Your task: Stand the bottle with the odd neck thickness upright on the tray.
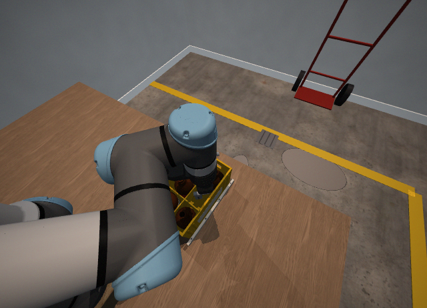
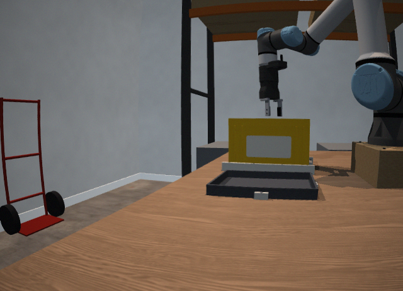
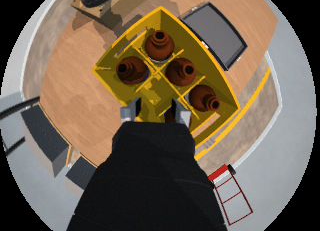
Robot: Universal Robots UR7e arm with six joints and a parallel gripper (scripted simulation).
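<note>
Right now my hand is 40 mm to the right of the yellow crate and 120 mm above it. Round my hand: glass bottle (90 mm behind, 120 mm below); dark tray (20 mm behind, 340 mm to the left, 190 mm below).
</note>
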